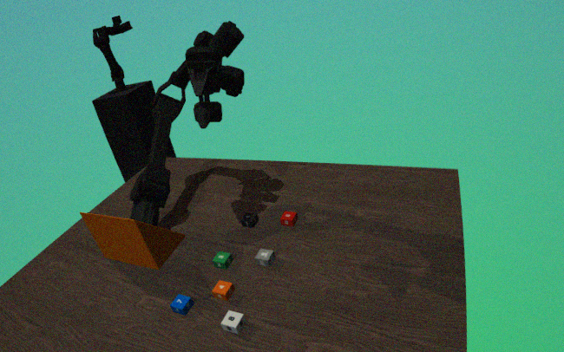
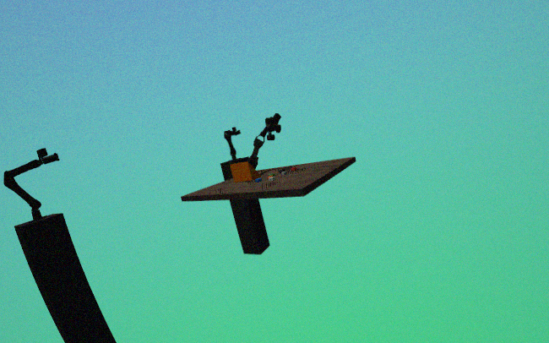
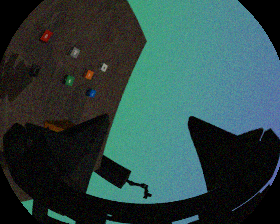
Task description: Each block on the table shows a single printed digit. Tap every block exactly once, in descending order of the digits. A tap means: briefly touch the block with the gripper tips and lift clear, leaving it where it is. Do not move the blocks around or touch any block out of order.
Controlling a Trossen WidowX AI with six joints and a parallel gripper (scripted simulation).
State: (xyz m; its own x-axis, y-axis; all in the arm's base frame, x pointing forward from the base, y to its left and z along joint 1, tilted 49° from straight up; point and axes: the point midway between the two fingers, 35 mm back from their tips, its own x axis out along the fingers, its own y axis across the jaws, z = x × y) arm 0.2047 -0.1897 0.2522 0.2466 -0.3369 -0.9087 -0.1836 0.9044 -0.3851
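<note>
Right now my gripper tip is 31 cm above the white block, 24 cm to the left of it and 8 cm short of it. Also, from my gripper tip: green block 31 cm below, 9 cm to the right; then black block 31 cm below, 6 cm to the left, 1 cm ahead; then grey block 31 cm below, 9 cm ahead, 7 cm to the right.
</note>
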